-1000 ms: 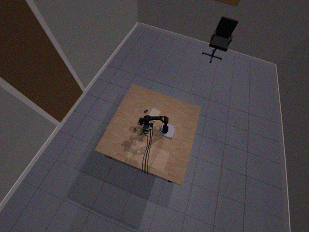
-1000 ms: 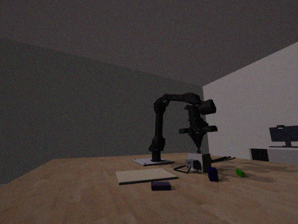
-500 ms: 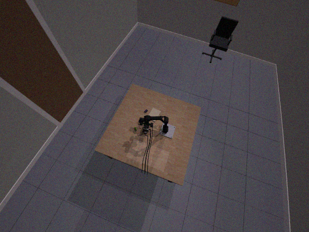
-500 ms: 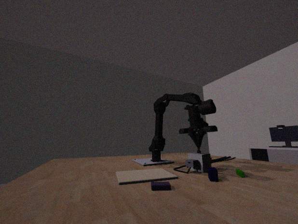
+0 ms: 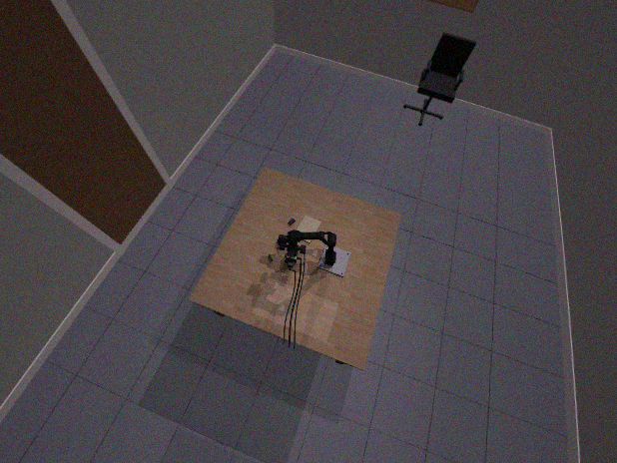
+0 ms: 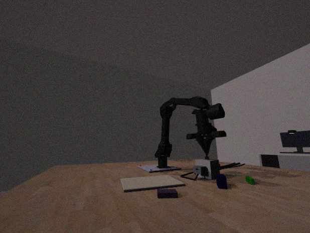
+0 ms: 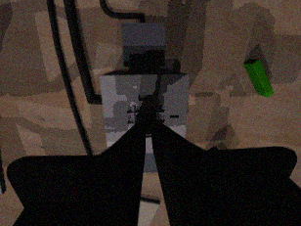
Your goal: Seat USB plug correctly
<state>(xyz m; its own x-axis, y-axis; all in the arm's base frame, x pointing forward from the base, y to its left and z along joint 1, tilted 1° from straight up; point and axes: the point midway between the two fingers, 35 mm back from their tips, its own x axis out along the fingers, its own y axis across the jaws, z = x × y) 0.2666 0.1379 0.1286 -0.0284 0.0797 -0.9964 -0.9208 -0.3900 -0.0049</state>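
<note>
Right now the dark USB plug is 20 mm below my gripper tip. From my gripper tip the other things lie so: dark blue block: 150 mm ahead, 90 mm below, 60 mm to the right; green block: 140 mm ahead, 90 mm below, 80 mm to the left; USB socket: 40 mm below.
</note>
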